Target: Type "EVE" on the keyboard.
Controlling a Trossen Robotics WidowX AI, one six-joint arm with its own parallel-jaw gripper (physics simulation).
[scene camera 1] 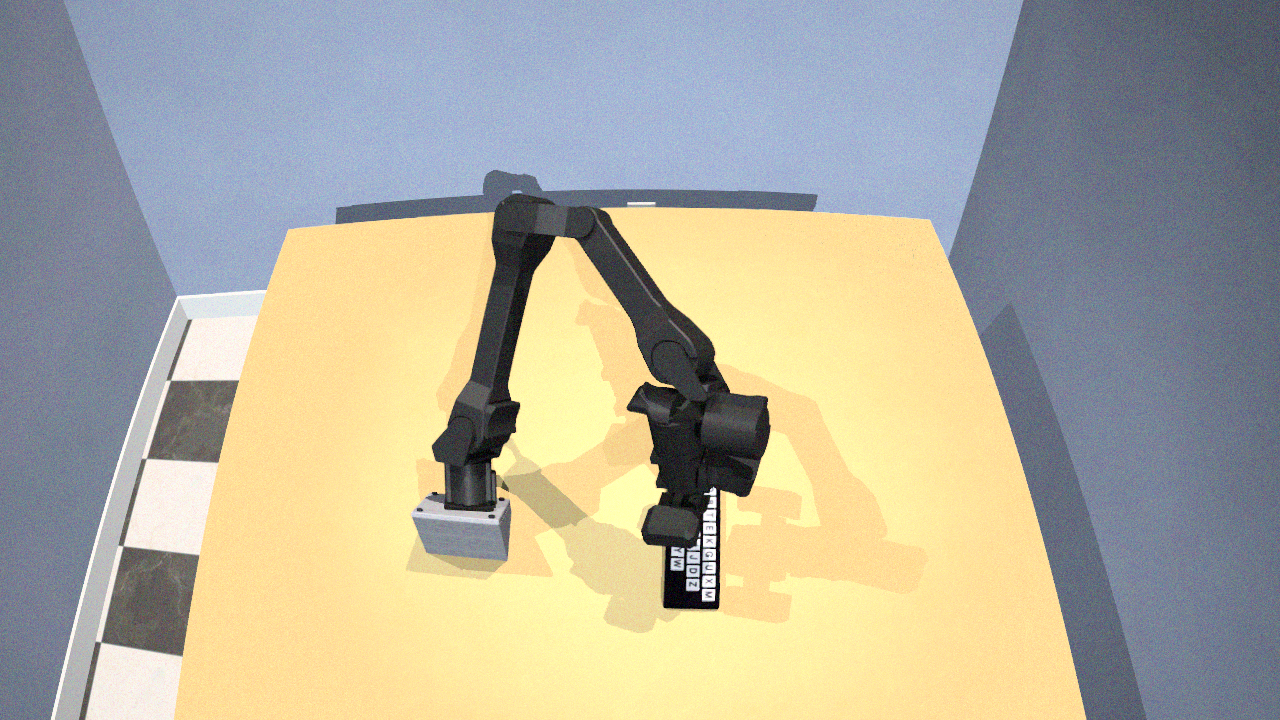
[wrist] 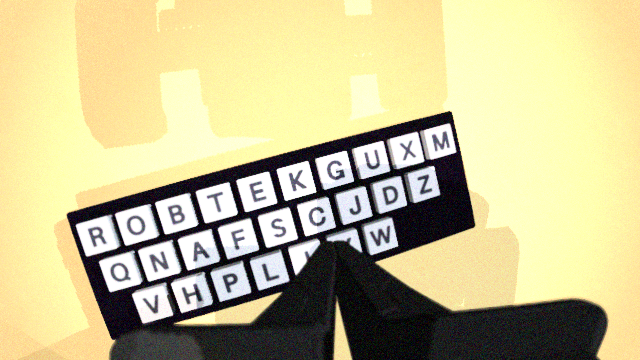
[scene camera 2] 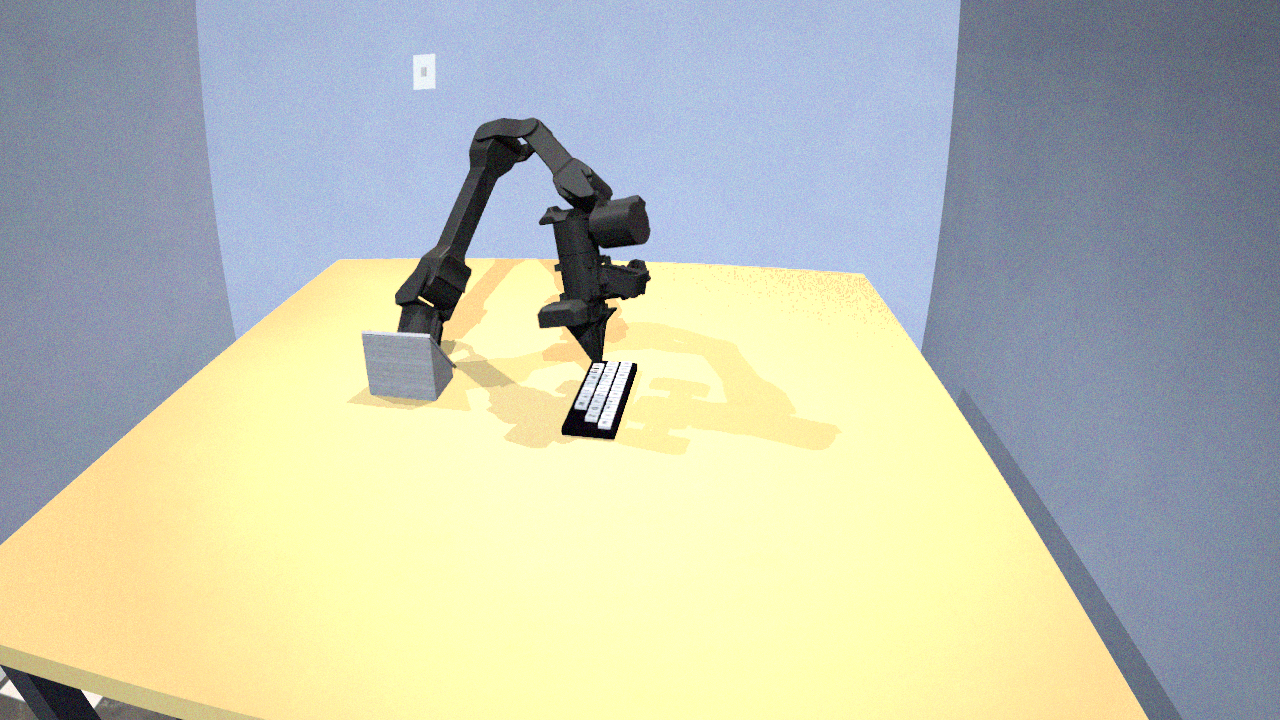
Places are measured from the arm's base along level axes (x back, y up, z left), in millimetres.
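Where they show: gripper, fingertip midpoint: (wrist: 332, 251) (scene camera 2: 597, 362); arm's base, link origin: (scene camera 1: 468, 504) (scene camera 2: 414, 348).
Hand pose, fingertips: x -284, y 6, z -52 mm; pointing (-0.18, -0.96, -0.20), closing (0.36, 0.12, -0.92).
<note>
Each offset is from my fingertips to the top centre of the thing. "pt": to the spot under its first point. Level surfaces: height alone.
The black keyboard @[pt dy -53, dx +27, dz -82 mm] (scene camera 1: 677, 598) (scene camera 2: 578, 428) (wrist: 452, 192) with white letter keys lies flat on the table. In the wrist view, the E key @[dy -48, dx -28, dz +19 mm] (wrist: 257, 191) is in the top row between T and K, up and left of the fingertips. The V key @[dy -48, dx +3, dz +91 mm] (wrist: 151, 305) is at the left end of the bottom row. My gripper (scene camera 2: 597, 359) (wrist: 332, 251) is shut and empty, pointing down. In the wrist view its tips overlap the bottom row and partly cover the I and Y keys. The exact gap to the keys cannot be told. In scene camera 1 the wrist hides the fingertips and part of the keyboard.
The arm's grey base block (scene camera 1: 463, 537) (scene camera 2: 401, 367) stands on the yellow table @[dy -65 mm] (scene camera 1: 850, 313) (scene camera 2: 537, 555), left of the keyboard in both scene views. Blue-grey walls rise beyond the table's far and right edges. Shadows of the arm fall around the keyboard.
</note>
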